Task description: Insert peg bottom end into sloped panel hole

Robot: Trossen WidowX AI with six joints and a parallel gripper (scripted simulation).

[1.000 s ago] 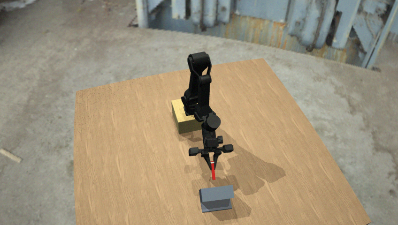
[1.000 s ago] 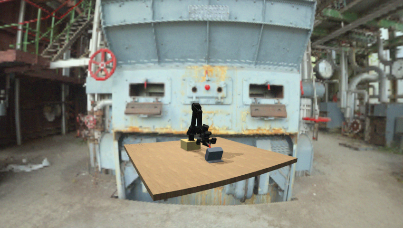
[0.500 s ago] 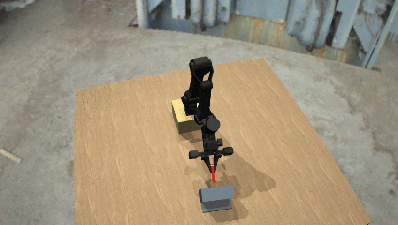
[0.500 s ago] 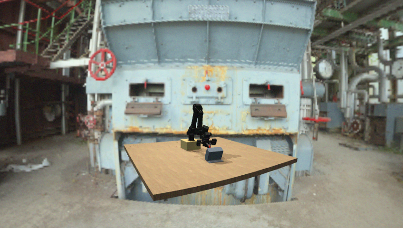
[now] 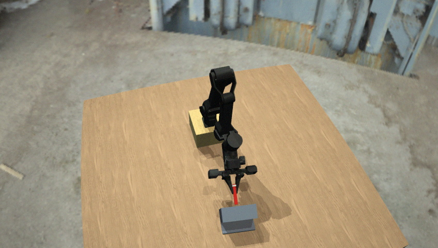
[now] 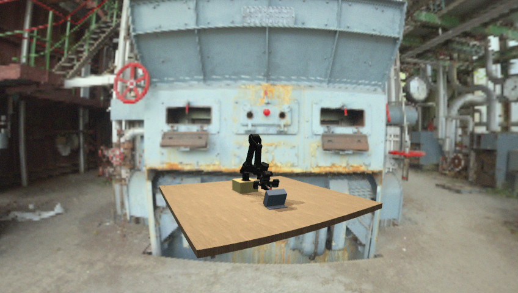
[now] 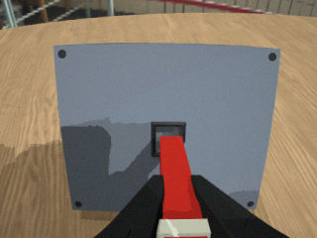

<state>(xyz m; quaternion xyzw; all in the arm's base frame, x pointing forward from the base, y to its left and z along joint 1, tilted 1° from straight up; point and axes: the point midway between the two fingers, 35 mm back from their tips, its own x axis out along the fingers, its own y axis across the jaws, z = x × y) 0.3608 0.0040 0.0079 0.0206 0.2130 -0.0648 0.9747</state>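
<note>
Now: gripper tip 10 mm past the red square peg. From my gripper tip the other things lie so: sloped panel (70 mm ahead, 30 mm below, 10 mm to the right).
</note>
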